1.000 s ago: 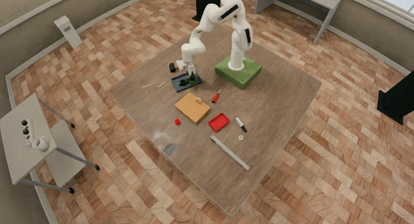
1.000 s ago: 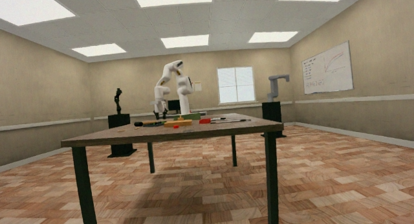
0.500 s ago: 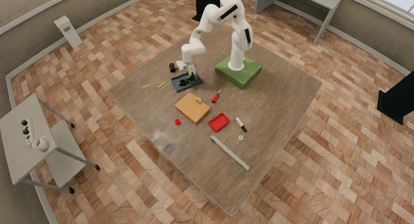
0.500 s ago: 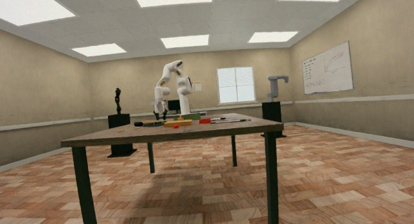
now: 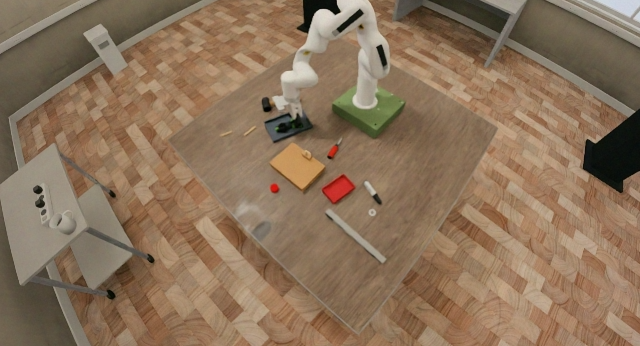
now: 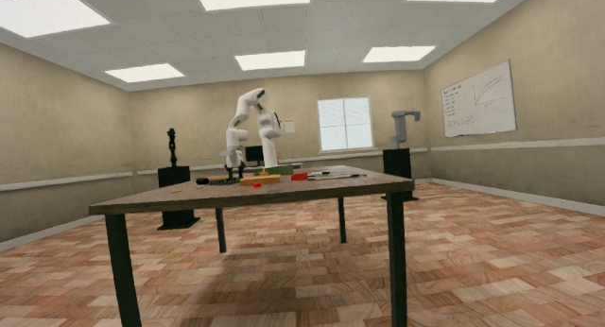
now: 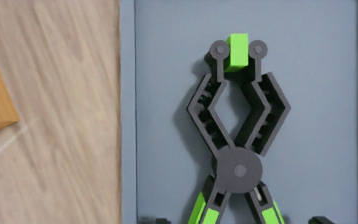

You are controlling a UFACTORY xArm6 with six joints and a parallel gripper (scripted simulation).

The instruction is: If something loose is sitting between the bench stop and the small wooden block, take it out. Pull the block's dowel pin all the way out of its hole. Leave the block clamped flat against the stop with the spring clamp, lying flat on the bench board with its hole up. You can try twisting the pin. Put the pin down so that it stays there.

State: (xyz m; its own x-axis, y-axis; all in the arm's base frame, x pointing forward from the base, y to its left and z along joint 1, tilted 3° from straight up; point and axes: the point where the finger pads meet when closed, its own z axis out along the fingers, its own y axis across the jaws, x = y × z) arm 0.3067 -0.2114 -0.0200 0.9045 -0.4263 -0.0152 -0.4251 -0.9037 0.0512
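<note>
The dark tray lies 30 mm ahead of my hand, 30 mm to the right of it and 30 mm below it. The rest, counted from my hand: tan bench board: 180 mm ahead, 180 mm to the left, 20 mm below; dowel pin: 130 mm ahead, 190 mm to the left, 20 mm above; small wooden block: 130 mm ahead, 190 mm to the left.
</note>
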